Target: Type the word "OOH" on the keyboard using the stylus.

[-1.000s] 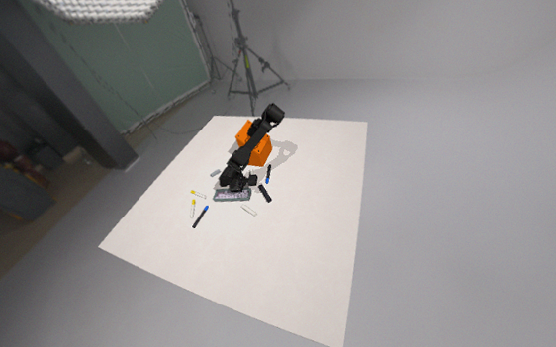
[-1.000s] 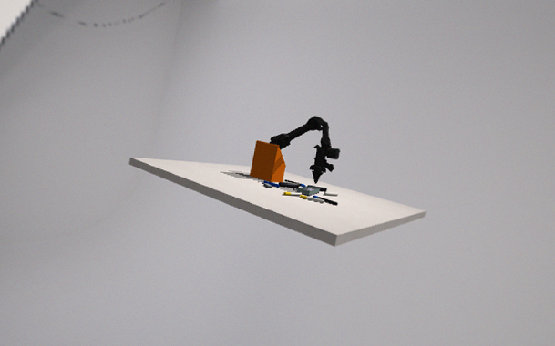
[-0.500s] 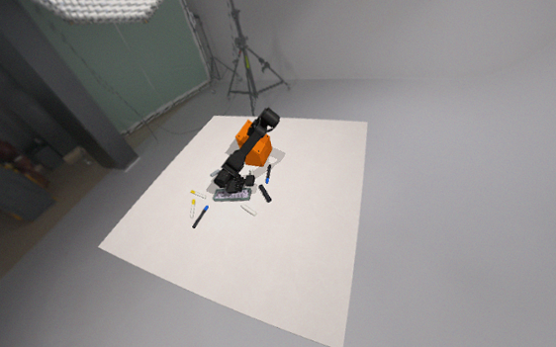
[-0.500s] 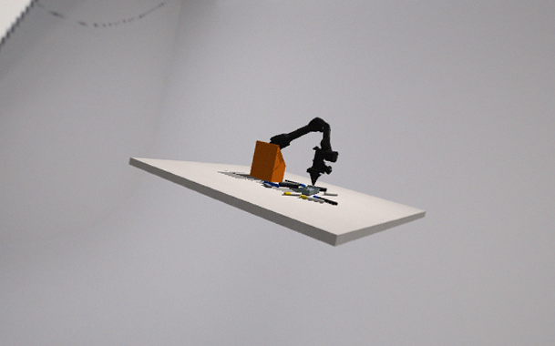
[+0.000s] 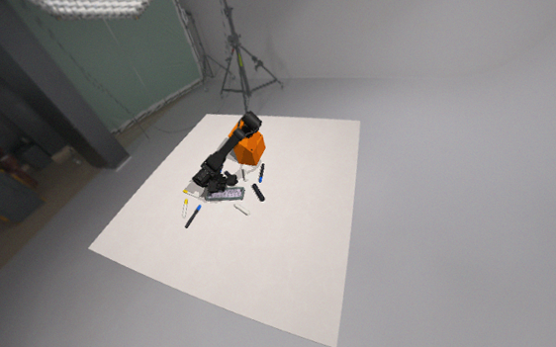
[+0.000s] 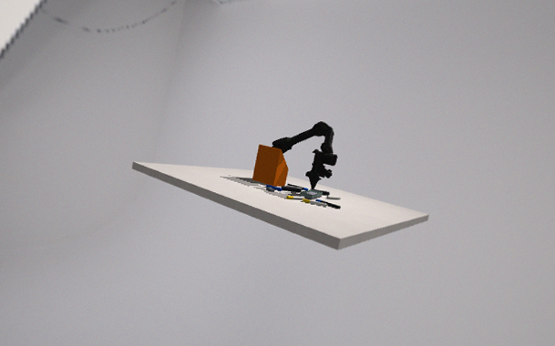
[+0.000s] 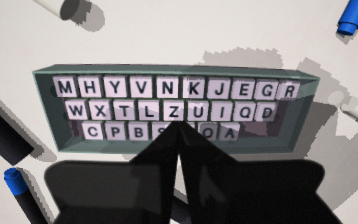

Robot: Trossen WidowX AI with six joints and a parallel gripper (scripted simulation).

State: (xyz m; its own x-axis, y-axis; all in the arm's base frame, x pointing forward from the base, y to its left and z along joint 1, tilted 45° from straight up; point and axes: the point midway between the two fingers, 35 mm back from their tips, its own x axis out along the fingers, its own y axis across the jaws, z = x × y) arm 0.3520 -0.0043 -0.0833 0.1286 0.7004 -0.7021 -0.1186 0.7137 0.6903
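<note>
Right now the stylus is 22 cm behind my gripper tip, 11 cm to the right of it and 3 cm below it. Round my gripper tip: grey block (16 cm behind, 19 cm to the right, 3 cm below).
</note>
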